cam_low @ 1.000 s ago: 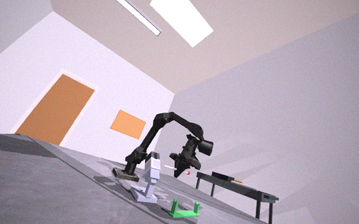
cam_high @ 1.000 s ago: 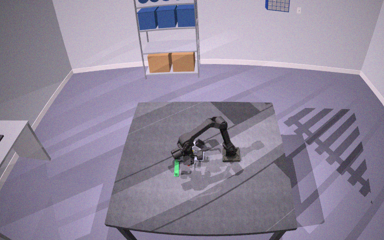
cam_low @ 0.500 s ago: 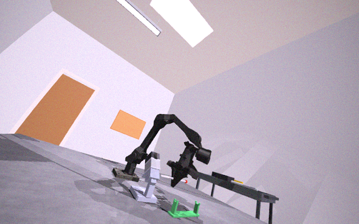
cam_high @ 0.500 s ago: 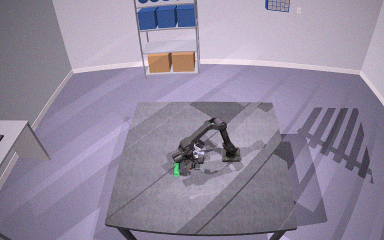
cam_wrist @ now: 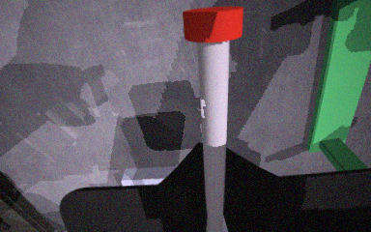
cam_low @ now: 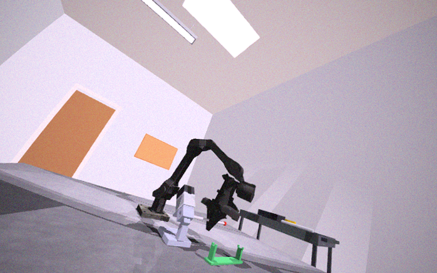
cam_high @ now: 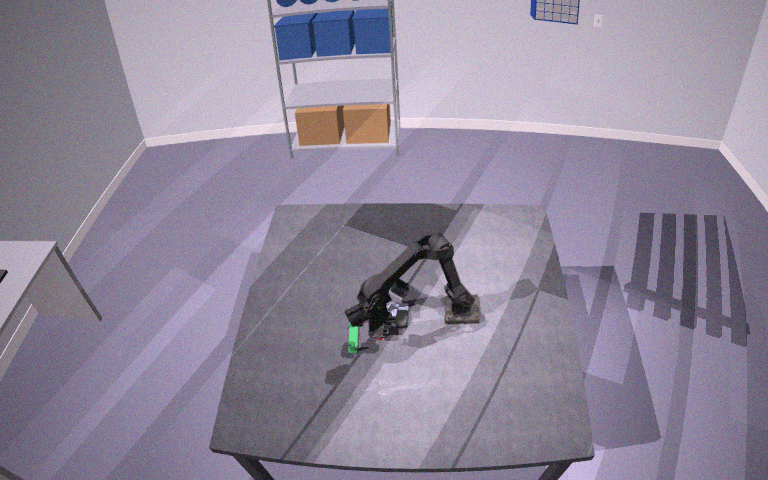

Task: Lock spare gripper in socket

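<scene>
Now: the mount 20 mm behind my gripper tip and 100 mm to the right of it. From my gripper tip the other things lie so: green cradle (110 mm ahead, 10 mm to the left, 30 mm below); spare gripper (40 mm behind, 100 mm to the right, 70 mm above).
</scene>
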